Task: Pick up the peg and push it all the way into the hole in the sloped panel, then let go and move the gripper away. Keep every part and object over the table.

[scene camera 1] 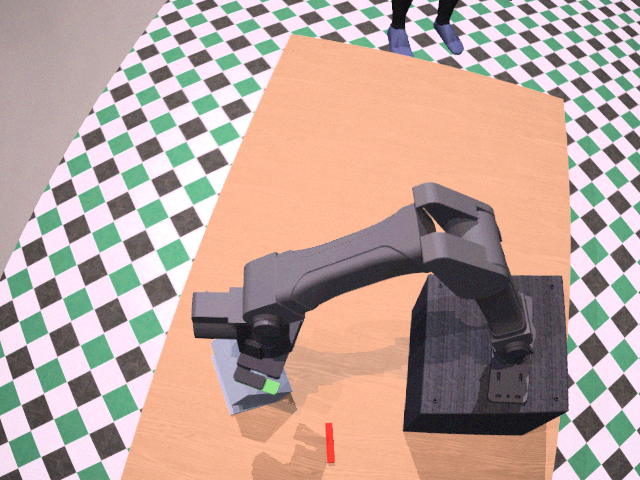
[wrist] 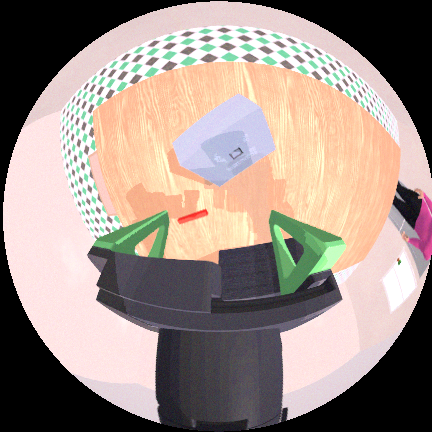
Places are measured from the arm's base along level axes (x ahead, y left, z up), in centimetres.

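Pixels of known places: gripper, between the fingertips: (scene camera 1: 271,361) (wrist: 218,215); arm's base, origin of its link: (scene camera 1: 511,349).
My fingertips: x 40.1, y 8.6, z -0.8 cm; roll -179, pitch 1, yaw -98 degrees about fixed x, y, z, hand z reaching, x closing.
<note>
For each thing: its top centre in the pictures, then the offset to it from my fingertips. Level surfaces: height alone.
- red peg, centre of its top: (scene camera 1: 329,442) (wrist: 191,217) dz -18.0, dx -12.3, dy +8.9 cm
- pale blue-grey sloped panel, centre of its top: (wrist: 227,143) (scene camera 1: 246,359) dz -7.5, dx +5.2, dy -1.7 cm
- wooden table, height of its surface: dz -19.2 cm
The red peg (scene camera 1: 329,442) (wrist: 193,216) lies flat on the table, apart from the sloped panel. The pale blue-grey sloped panel (scene camera 1: 225,369) (wrist: 231,116) stands to the peg's upper left in the scene view, partly hidden there by the arm. Its small square hole (wrist: 236,153) shows in the wrist view; the arm hides it in the scene view. My gripper (scene camera 1: 271,385) (wrist: 218,215) is open with nothing between its green fingers. It hangs above the table over the panel's side in the scene view, well above the peg. One fingertip is hidden there.
The arm's dark block base (scene camera 1: 449,395) (wrist: 250,270) stands on the wooden table (scene camera 1: 361,134) (wrist: 330,165), at the right in the scene view. The table's left edge runs close past the panel. A person's feet (scene camera 1: 400,41) show beyond the far edge.
</note>
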